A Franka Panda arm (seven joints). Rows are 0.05 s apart.
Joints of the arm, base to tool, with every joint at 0 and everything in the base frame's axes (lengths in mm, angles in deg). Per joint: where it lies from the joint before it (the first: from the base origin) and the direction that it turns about. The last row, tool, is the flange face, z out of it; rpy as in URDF.
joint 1: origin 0 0 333 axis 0 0 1
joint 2: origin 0 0 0 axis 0 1 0
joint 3: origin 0 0 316 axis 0 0 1
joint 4: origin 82.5 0 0 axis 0 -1 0
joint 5: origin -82.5 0 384 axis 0 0 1
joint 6: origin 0 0 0 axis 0 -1 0
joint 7: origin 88 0 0 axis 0 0 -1
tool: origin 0 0 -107 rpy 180 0 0
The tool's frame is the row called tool.
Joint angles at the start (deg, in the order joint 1, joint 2, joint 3, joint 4, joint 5, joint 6, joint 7):
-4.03 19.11 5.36 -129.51 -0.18 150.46 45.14
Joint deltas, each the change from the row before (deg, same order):
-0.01 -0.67 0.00 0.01 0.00 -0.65 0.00
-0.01 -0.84 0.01 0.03 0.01 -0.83 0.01
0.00 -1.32 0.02 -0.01 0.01 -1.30 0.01
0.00 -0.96 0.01 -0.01 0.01 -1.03 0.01
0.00 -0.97 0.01 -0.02 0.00 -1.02 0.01
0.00 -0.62 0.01 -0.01 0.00 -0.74 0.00
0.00 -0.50 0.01 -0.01 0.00 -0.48 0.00
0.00 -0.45 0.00 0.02 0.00 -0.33 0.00
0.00 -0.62 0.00 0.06 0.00 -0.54 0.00
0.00 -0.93 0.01 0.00 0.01 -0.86 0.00
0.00 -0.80 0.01 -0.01 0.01 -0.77 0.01
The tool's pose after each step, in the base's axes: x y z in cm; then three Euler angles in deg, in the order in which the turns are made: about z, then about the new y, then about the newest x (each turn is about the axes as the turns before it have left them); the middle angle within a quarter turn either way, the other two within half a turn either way. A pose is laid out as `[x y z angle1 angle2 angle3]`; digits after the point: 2 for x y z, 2 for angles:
[54.34 1.33 22.17 -43.97 -0.24 -177.49]
[54.37 1.32 22.85 -43.97 -0.32 -177.51]
[54.35 1.32 23.89 -43.94 -0.40 -177.59]
[54.31 1.32 24.62 -43.92 -0.40 -177.70]
[54.25 1.32 25.36 -43.89 -0.41 -177.82]
[54.19 1.32 25.82 -43.87 -0.35 -177.95]
[54.16 1.33 26.21 -43.85 -0.39 -177.98]
[54.17 1.32 26.59 -43.84 -0.52 -177.91]
[54.18 1.32 27.13 -43.83 -0.65 -177.85]
[54.12 1.32 27.87 -43.82 -0.76 -177.86]
[54.04 1.32 28.49 -43.81 -0.82 -177.90]

